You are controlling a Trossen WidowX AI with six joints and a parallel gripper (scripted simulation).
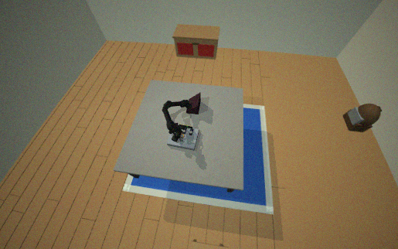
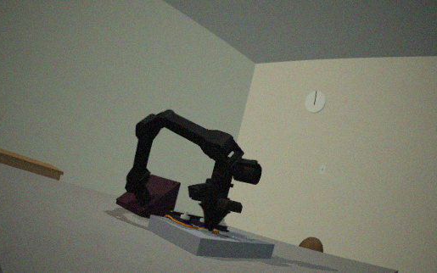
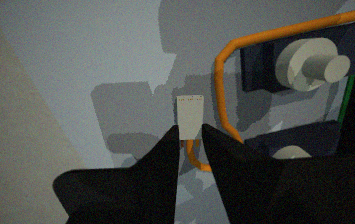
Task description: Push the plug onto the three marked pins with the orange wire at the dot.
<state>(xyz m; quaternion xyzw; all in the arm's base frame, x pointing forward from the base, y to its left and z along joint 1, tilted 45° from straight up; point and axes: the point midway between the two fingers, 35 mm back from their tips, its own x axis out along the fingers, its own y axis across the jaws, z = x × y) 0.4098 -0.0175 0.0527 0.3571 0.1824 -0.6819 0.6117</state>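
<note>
My gripper tip is 4 cm to the right of the grey printed holder, 3 cm short of it and 3 cm above it. From my gripper tip the other things lie so: green band: 13 cm behind, 6 cm to the left, 2 cm above.
</note>
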